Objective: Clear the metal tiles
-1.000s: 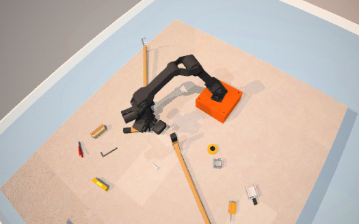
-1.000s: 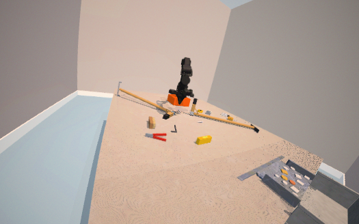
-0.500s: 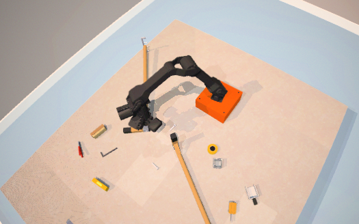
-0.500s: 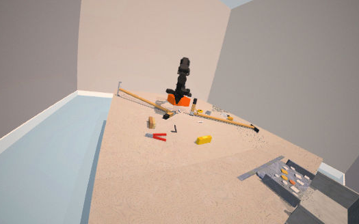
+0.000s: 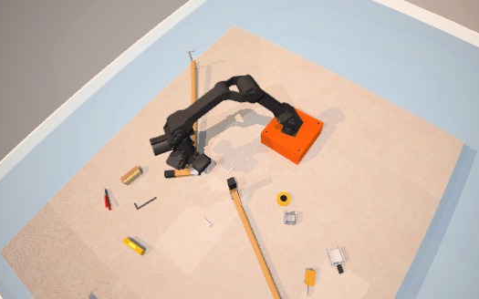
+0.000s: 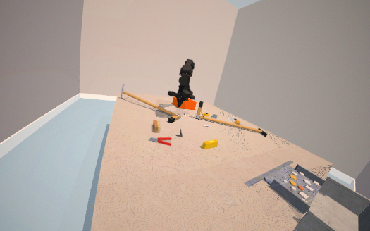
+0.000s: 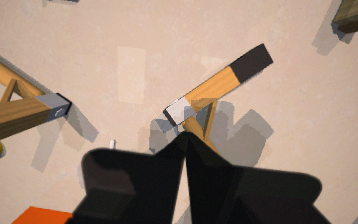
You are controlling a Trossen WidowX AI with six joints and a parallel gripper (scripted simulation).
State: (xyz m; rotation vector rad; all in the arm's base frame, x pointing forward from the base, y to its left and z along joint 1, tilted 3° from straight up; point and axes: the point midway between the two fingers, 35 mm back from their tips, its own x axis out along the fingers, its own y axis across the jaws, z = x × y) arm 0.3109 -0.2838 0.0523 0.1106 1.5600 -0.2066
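Right now my gripper tip is 40 cm to the right of the long scraper, 21 cm short of it and 2 cm above it. The rest, counted from my gripper tip: wooden block (22 cm to the right, 14 cm ahead, 7 cm below); hex key (22 cm ahead, 12 cm to the right, 8 cm below); yellow block (37 cm ahead, 6 cm below, 5 cm to the right).
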